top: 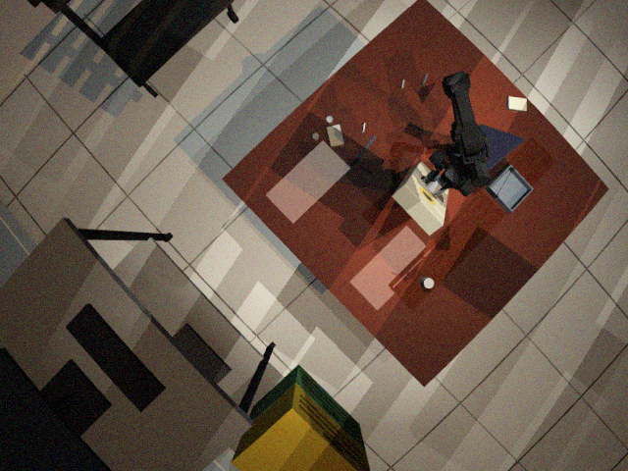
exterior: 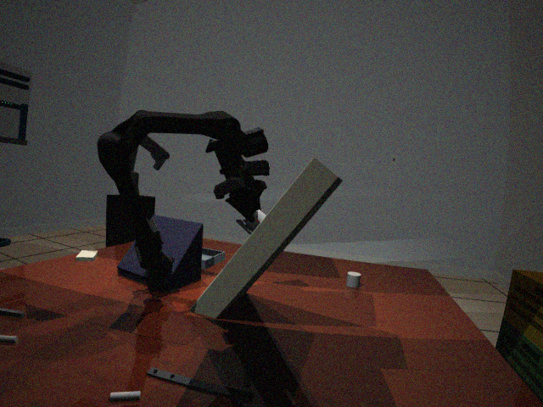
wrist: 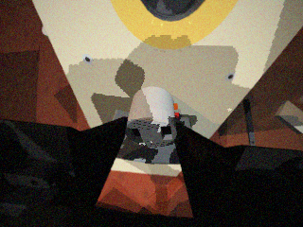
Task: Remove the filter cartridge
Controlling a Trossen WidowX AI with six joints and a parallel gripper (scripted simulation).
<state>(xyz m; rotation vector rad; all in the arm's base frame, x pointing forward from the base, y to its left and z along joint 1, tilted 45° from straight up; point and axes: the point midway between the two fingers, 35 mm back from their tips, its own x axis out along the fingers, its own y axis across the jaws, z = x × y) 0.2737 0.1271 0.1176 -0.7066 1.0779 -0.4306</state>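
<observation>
Now: the grey-blue tray 33 cm behind my gripper tip, 27 cm to the left of it and 21 cm below it. Also, from my gripper tip: round white filter cartridge: right at my gripper tip.
</observation>
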